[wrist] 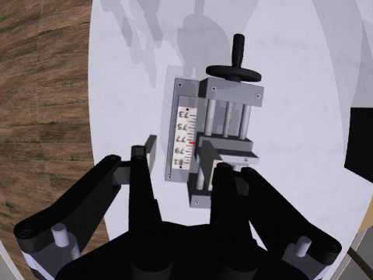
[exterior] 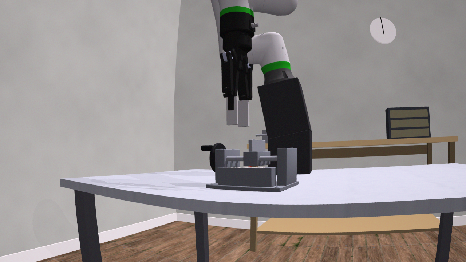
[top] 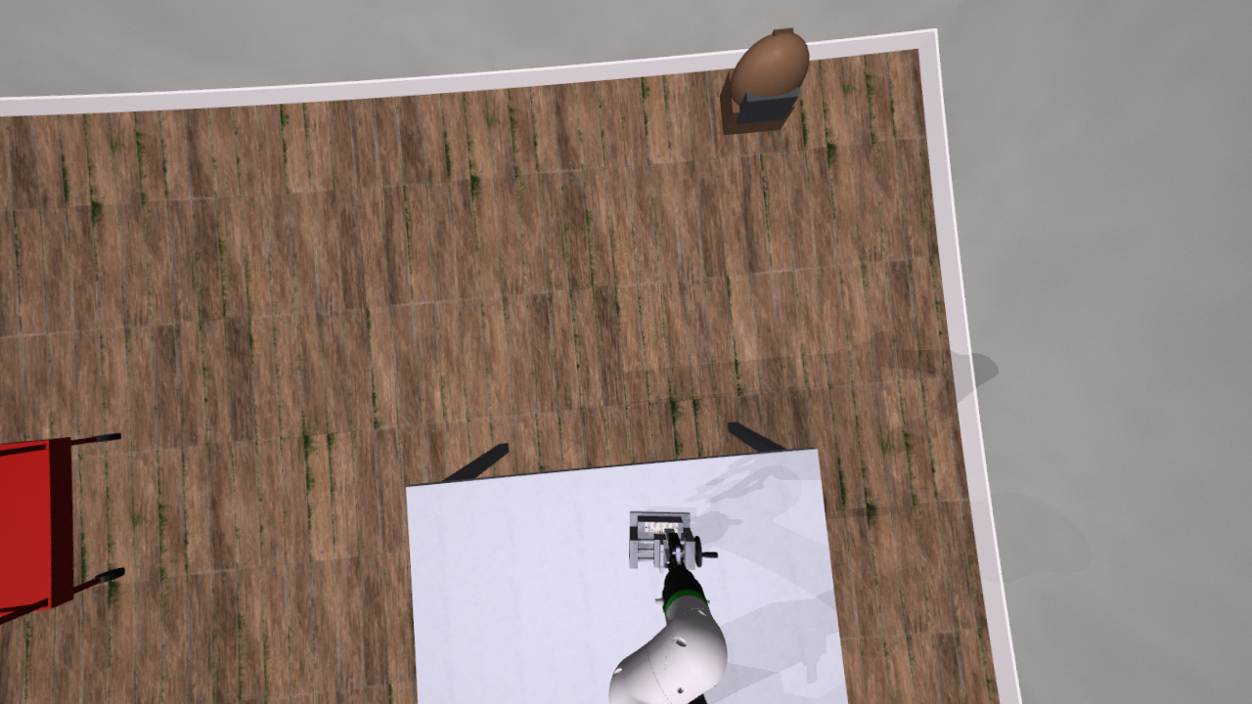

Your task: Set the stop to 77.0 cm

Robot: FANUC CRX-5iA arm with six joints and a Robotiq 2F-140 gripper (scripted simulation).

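Now: hand 60 mm past the crank handle, 140 mm to the left of it and 80 mm above it. The rest, counted from my hand: handwheel: 60 mm behind, 120 mm to the right, 90 mm below; stop carriage: 60 mm behind, 10 mm to the left, 100 mm below.
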